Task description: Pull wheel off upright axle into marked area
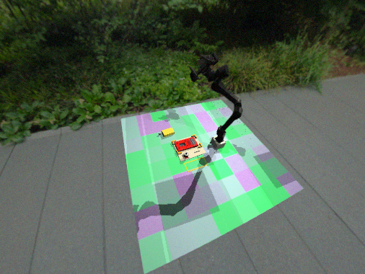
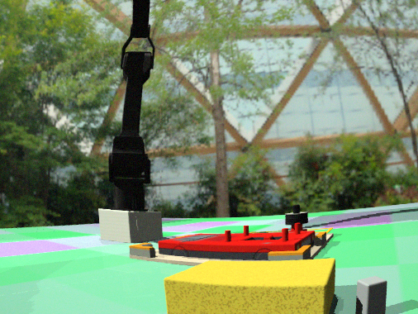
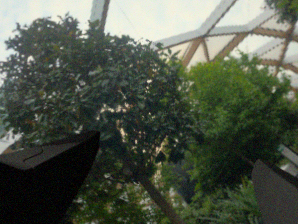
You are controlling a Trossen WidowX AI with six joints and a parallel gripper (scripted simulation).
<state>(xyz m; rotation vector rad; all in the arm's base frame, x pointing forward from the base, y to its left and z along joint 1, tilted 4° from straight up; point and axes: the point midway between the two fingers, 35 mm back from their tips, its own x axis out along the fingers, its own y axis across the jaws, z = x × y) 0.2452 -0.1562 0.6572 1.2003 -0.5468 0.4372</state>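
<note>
Now: the wheel 700 mm below my gripper tip, 140 mm to the left of it and 50 mm ahead of it. Round my gripper tip: yellow block: 720 mm below, 180 mm to the right, 100 mm ahead; upright axle: 700 mm below, 140 mm to the left, 50 mm ahead.
</note>
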